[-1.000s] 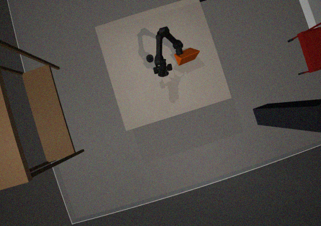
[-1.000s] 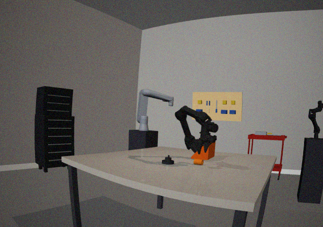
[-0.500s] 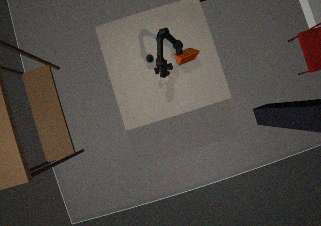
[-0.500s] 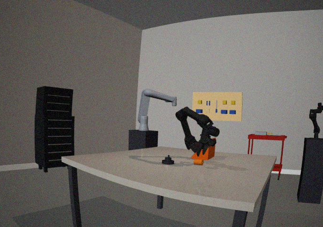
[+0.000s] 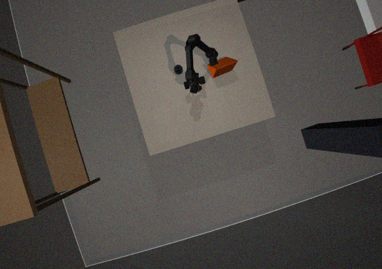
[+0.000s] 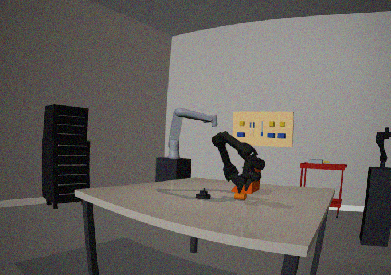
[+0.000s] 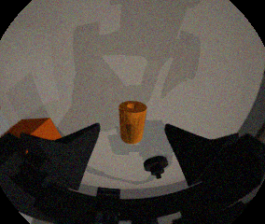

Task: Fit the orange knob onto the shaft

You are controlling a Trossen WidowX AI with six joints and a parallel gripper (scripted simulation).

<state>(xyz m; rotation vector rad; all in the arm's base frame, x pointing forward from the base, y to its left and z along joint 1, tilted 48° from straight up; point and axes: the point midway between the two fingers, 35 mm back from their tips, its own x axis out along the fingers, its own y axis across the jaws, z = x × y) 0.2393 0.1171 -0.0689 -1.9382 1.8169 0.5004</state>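
My gripper tip is 1 cm to the left of the orange knob and 2 cm above it. Also, from my gripper tip: dark round pedestal 9 cm ahead, 20 cm to the right, 1 cm below.
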